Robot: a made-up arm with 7 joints.
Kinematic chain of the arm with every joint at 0, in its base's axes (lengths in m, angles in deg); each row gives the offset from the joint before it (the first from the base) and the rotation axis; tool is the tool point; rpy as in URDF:
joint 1: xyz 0 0 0.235 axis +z
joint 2: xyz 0 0 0 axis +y
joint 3: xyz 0 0 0.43 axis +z
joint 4: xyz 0.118 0 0 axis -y
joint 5: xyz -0.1 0 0.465 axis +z
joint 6: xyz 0 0 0 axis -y
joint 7: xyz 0.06 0 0 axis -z
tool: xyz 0 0 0 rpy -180 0 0
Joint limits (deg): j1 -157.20..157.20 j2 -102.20..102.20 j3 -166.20..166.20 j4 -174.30..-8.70 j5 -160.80..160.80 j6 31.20..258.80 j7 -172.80..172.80
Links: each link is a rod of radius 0.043 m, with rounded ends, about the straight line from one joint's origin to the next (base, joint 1, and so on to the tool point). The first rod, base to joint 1, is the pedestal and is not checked.
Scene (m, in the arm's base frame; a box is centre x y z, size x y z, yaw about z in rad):
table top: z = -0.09
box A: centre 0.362 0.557 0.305 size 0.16 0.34 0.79 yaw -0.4
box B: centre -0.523 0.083 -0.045 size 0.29 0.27 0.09 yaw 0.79
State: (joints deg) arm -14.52 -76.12 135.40 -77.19 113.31 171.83 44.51
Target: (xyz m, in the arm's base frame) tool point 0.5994 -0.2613 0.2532
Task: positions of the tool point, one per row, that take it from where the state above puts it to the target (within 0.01 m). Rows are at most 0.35 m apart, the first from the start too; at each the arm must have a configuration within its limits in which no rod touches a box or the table.
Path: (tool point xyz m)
1: -0.4554 0.7455 0.2405
2: -0.2814 0.8306 0.4720
3: -0.0714 0.8085 0.6996
4: 0.1130 0.6738 0.9003
5: 0.2691 0.5249 0.9590
6: 0.4262 0.3349 0.9550
7: 0.5593 0.1294 0.8701
8: 0.6433 -0.0577 0.7057
9: 0.6590 -0.1944 0.4860
10: 0.5994 -0.2613 0.2532

